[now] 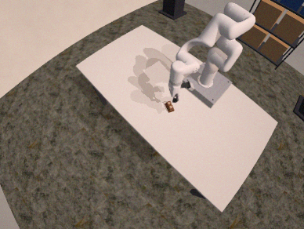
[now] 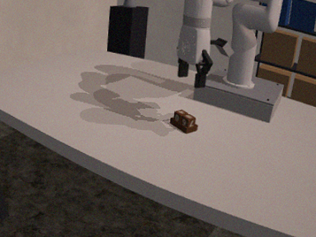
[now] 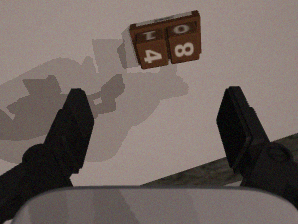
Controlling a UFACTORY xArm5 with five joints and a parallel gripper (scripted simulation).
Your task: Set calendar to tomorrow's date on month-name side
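My gripper is now 1 cm short of the brown wooden cube, 1 cm to the left of it and 12 cm above it. Round my hand: tray: 2 cm ahead, 13 cm below.
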